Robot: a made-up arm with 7 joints.
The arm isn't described. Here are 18 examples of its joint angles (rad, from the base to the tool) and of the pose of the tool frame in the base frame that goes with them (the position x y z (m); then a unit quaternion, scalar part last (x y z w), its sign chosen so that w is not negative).
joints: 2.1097 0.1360 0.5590 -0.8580 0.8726 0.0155 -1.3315
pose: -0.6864 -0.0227 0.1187 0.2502 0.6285 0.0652 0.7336
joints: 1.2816 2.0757 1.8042 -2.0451 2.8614 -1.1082 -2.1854
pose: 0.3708 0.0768 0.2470 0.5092 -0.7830 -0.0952 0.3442
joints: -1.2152 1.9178 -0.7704 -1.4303 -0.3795 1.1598 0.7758
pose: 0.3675 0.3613 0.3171 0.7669 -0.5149 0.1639 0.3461
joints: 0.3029 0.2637 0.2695 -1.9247 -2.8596 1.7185 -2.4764
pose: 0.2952 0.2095 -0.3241 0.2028 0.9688 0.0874 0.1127
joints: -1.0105 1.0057 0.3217 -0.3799 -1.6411 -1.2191 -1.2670
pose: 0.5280 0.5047 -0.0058 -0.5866 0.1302 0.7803 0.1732
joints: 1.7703 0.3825 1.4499 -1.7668 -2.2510 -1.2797 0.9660
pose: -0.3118 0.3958 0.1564 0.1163 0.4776 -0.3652 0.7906
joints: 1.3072 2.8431 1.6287 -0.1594 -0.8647 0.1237 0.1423
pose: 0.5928 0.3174 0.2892 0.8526 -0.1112 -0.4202 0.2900
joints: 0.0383 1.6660 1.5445 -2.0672 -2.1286 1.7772 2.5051
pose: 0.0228 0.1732 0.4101 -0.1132 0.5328 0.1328 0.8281
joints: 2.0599 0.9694 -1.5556 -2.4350 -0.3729 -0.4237 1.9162
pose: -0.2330 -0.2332 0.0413 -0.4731 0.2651 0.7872 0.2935
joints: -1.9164 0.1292 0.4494 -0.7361 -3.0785 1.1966 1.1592
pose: 0.5507 -0.1848 0.4072 -0.6879 0.6620 -0.2850 0.0862
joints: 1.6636 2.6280 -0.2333 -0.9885 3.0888 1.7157 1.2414
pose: 0.2987 0.5914 -0.1566 0.3111 0.3820 0.8184 0.2958
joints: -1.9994 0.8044 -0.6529 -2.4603 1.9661 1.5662 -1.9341
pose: 0.0435 -0.2243 0.2296 -0.2424 0.0444 0.8189 0.5183
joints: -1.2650 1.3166 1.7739 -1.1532 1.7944 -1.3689 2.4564
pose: -0.0083 0.6382 0.1528 0.2121 -0.1514 0.6477 0.7159
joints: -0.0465 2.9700 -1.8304 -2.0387 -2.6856 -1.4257 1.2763
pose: -0.1017 0.4169 0.1482 -0.2916 0.8526 -0.3805 0.2080
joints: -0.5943 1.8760 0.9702 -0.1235 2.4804 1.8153 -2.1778
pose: 0.0182 0.6821 0.2632 0.2844 -0.8431 -0.4022 0.2156
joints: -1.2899 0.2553 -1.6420 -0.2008 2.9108 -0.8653 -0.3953
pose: 0.6897 -0.0595 -0.2389 -0.0025 -0.7587 0.3212 0.5667
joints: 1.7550 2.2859 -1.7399 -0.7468 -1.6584 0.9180 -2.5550
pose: 0.0026 0.6492 0.2835 0.3393 0.4422 -0.2505 0.7916
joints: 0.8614 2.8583 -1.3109 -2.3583 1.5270 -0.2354 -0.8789
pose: -0.0190 0.3563 -0.0094 0.0491 0.2954 -0.4952 0.8156
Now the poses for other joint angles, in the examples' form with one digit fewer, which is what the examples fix.
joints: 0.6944 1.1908 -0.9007 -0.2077 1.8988 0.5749 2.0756
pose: -0.303 0.624 -0.235 -0.432 0.237 -0.870 0.022
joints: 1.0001 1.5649 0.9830 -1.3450 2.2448 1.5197 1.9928
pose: 0.239 0.567 0.092 -0.244 0.132 0.912 0.304
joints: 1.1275 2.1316 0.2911 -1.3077 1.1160 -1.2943 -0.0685
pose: 0.354 0.515 -0.076 0.121 -0.720 -0.486 0.480
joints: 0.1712 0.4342 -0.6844 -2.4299 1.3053 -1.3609 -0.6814
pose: 0.225 -0.130 -0.209 -0.217 -0.846 0.416 0.254
